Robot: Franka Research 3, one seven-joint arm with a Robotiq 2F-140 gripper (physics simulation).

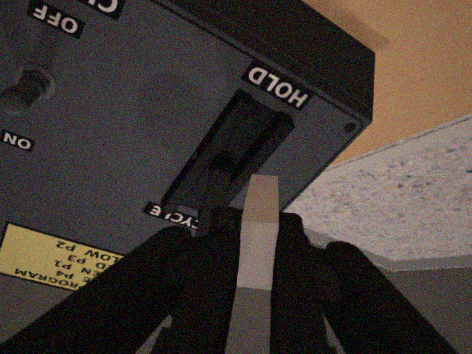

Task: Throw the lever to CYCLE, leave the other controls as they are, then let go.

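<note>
The lever (216,187) is a dark stem rising from a black slot in the grey control panel (125,165). The stem leans toward the CYCLE label (172,216) end, away from the HOLD label (277,86). Its outer end and ball knob are hidden or lost against the dark gripper parts. My gripper (262,199) is shut and empty, its pale fingertips pressed together beside the slot, on the side toward the panel's right edge. Whether the gripper touches the lever cannot be told.
A toggle switch (32,87) stands between the OFF label (56,20) and ON label (17,140) at the left. A yellow printed card (20,240) is on the panel at lower left. An orange-brown surface (425,65) and a speckled pale surface (400,200) lie beyond the box.
</note>
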